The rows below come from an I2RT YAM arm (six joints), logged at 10 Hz.
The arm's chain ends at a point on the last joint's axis. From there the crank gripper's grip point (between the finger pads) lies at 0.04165 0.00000 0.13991 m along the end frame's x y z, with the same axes.
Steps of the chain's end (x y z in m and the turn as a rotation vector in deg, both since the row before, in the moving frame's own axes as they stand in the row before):
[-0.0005, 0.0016, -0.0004, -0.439, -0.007, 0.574]
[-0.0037, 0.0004, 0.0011, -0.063, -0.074, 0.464]
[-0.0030, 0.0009, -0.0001, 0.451, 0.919, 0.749]
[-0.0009, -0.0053, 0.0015, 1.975, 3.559, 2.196]
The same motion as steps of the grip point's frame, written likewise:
[-0.0005, 0.0031, -0.0004, -0.439, -0.007, 0.574]
[-0.0039, 0.0009, 0.0012, -0.063, -0.074, 0.464]
[-0.0008, 0.0004, -0.0008, 0.451, 0.919, 0.749]
[0.0078, -0.0083, -0.0014, 1.975, 3.559, 2.196]

